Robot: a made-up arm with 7 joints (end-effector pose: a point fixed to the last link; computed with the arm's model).
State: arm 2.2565 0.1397 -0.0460 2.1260 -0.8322 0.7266 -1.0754
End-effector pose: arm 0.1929 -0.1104 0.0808 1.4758 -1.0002 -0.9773
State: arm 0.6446 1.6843 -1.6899 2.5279 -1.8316 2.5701 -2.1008
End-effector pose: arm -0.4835 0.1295 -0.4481 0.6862 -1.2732 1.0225
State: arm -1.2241 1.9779 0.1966 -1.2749 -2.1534 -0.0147 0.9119
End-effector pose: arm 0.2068 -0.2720 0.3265 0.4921 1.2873 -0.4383
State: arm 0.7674 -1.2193 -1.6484 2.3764 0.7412 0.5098 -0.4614
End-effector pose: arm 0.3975 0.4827 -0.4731 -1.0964 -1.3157 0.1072
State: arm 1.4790 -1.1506 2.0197 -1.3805 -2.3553 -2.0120 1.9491
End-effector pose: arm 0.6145 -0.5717 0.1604 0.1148 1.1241 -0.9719
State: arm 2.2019 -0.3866 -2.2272 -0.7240 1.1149 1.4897 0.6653
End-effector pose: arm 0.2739 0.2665 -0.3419 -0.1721 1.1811 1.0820
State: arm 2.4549 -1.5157 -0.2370 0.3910 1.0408 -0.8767 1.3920
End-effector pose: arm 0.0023 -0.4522 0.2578 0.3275 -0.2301 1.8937
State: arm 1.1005 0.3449 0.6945 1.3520 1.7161 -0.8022 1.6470
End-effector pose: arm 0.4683 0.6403 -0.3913 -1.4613 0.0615 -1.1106
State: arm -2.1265 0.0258 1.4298 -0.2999 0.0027 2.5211 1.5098
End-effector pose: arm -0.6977 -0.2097 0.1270 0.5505 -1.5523 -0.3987
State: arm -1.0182 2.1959 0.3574 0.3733 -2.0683 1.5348 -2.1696
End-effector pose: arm 0.0418 -0.5088 -0.3936 -1.9619 0.0404 -2.0555
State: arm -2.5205 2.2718 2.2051 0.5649 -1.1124 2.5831 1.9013
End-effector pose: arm -0.6642 -0.8982 0.0595 1.6066 -0.1126 -2.6062
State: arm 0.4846 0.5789 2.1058 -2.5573 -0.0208 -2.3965 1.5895
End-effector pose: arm 0.1418 -0.0699 -0.2617 1.8194 -1.6999 1.4272
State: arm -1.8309 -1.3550 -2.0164 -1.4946 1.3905 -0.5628 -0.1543
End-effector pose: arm -0.3813 0.2585 -0.4234 -0.6069 1.7499 0.3700
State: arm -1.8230 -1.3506 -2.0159 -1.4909 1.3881 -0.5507 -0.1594
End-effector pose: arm -0.3758 0.2603 -0.4244 -0.5937 1.7432 0.3474
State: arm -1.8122 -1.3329 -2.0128 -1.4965 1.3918 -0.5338 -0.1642
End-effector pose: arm -0.3697 0.2593 -0.4327 -0.5877 1.7443 0.3117
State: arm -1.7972 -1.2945 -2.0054 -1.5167 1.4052 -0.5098 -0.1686
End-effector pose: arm -0.3630 0.2534 -0.4520 -0.5933 1.7570 0.2560
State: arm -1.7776 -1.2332 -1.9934 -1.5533 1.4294 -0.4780 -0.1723
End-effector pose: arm -0.3559 0.2403 -0.4830 -0.6105 1.7828 0.1773
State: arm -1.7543 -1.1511 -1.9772 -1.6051 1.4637 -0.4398 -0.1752
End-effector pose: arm -0.3492 0.2183 -0.5233 -0.6371 1.8205 0.0773
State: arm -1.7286 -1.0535 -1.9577 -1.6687 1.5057 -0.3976 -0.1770
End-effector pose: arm -0.3439 0.1865 -0.5684 -0.6686 1.8669 -0.0397
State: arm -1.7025 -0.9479 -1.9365 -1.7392 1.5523 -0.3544 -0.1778
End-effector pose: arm -0.3412 0.1461 -0.6127 -0.6999 1.9177 -0.1664
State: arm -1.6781 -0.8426 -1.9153 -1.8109 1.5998 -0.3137 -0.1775
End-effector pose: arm -0.3418 0.1003 -0.6515 -0.7275 1.9685 -0.2930
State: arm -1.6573 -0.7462 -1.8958 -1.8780 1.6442 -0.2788 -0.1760
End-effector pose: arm -0.3453 0.0545 -0.6820 -0.7489 2.0156 -0.4093
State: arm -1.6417 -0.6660 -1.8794 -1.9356 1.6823 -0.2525 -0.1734
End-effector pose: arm -0.3508 0.0139 -0.7033 -0.7642 2.0563 -0.5048
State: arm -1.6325 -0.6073 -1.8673 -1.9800 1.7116 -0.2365 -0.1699
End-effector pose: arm -0.3568 -0.0172 -0.7166 -0.7749 2.0894 -0.5715
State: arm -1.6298 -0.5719 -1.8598 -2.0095 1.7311 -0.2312 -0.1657
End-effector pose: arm -0.3622 -0.0369 -0.7238 -0.7831 2.1147 -0.6062
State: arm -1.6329 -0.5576 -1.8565 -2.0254 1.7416 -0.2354 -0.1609
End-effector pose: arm -0.3664 -0.0460 -0.7267 -0.7908 2.1334 -0.6112
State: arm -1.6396 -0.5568 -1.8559 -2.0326 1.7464 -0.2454 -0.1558
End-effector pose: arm -0.3699 -0.0481 -0.7272 -0.7987 2.1477 -0.5973
